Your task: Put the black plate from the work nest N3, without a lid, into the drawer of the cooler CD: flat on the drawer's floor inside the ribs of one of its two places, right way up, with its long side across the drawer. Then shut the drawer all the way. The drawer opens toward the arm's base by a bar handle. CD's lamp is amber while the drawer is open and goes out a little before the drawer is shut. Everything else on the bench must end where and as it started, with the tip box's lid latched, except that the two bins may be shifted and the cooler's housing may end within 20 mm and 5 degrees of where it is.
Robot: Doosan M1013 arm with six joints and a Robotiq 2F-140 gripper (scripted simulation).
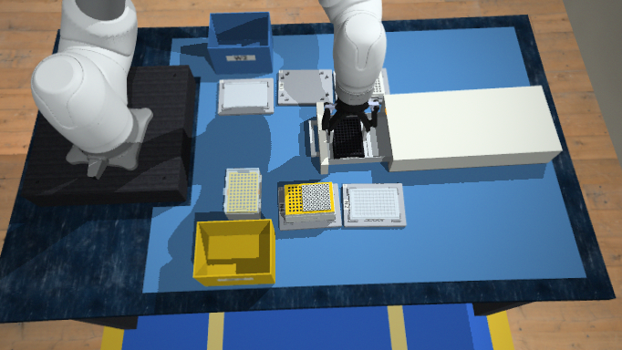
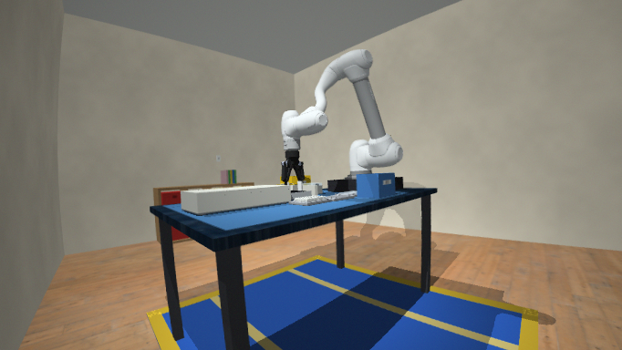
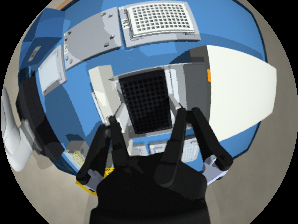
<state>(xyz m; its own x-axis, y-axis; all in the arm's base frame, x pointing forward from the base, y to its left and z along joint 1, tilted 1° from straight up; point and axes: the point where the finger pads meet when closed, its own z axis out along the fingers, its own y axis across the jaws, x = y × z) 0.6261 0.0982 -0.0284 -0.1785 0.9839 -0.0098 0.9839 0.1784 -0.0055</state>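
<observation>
Now: the black plate 20 mm below my hand. The rest, counted from my hand: grey work nest 140 mm behind, 170 mm to the left, 50 mm below; then white plate 30 mm ahead, 190 mm to the left, 40 mm below; then drawer 30 mm ahead, 10 mm to the left, 30 mm below.
</observation>
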